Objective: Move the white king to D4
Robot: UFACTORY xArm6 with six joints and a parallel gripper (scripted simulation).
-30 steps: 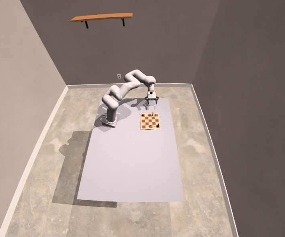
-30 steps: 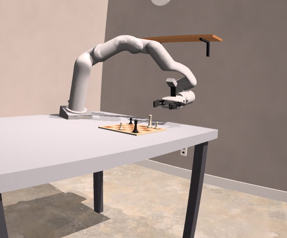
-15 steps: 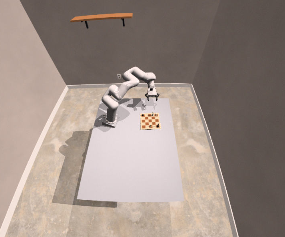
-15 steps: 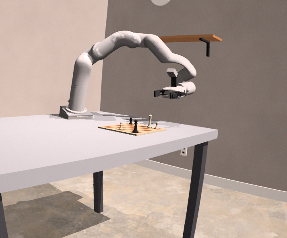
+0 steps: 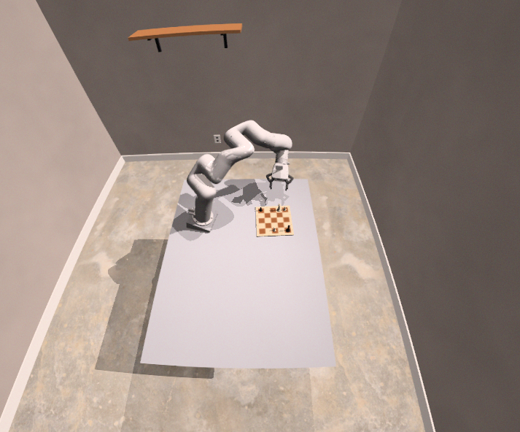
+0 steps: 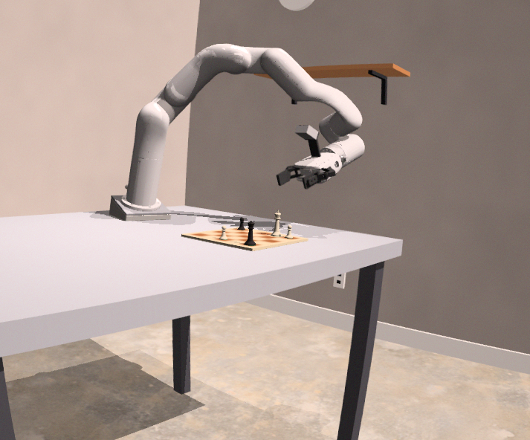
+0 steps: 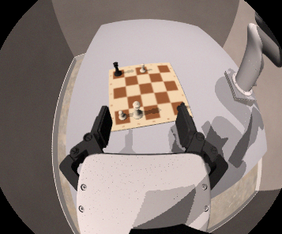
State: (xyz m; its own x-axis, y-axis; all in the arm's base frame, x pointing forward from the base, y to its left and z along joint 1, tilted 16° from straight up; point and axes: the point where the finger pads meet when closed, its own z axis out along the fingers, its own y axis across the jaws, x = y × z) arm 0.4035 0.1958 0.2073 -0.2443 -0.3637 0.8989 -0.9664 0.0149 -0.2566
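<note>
My hand is 10 mm short of the white king, 60 mm to the left of it and 100 mm above it. From my hand the other things lie so: black pawn 100 mm behind, 80 mm to the right, 120 mm below; then tall black piece 80 mm ahead, 210 mm to the right, 110 mm below; then chessboard 10 mm behind, 150 mm to the right, 140 mm below.
</note>
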